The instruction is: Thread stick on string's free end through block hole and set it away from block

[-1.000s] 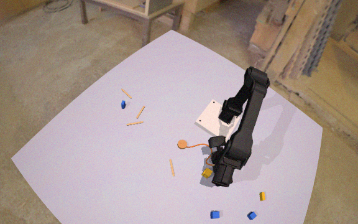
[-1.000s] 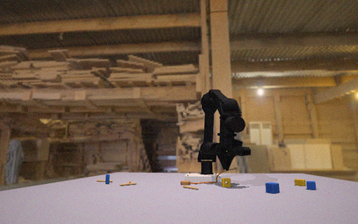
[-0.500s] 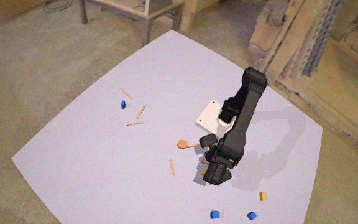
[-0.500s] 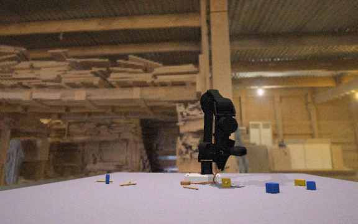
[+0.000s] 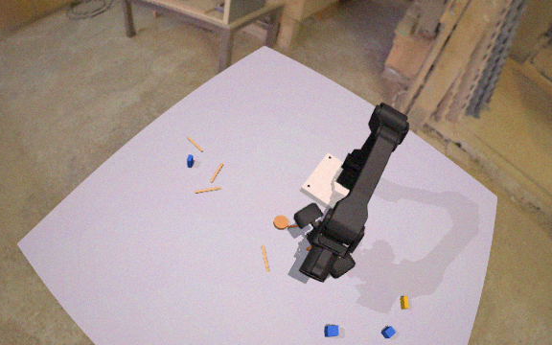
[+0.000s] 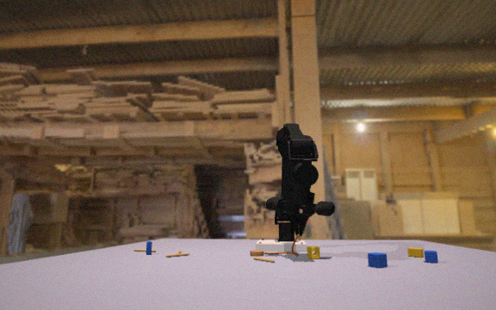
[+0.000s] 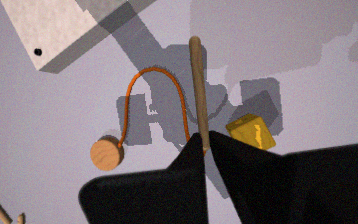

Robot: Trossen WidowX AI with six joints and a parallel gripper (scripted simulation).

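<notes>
Right now the loose stick is 100 mm ahead of my gripper tip, 90 mm to the right of it and 60 mm below it. The rest, counted from my gripper tip: blue piece 450 mm to the right, 40 mm below, 20 mm behind; then round wooden button 120 mm to the right, 50 mm below, 30 mm behind.
</notes>
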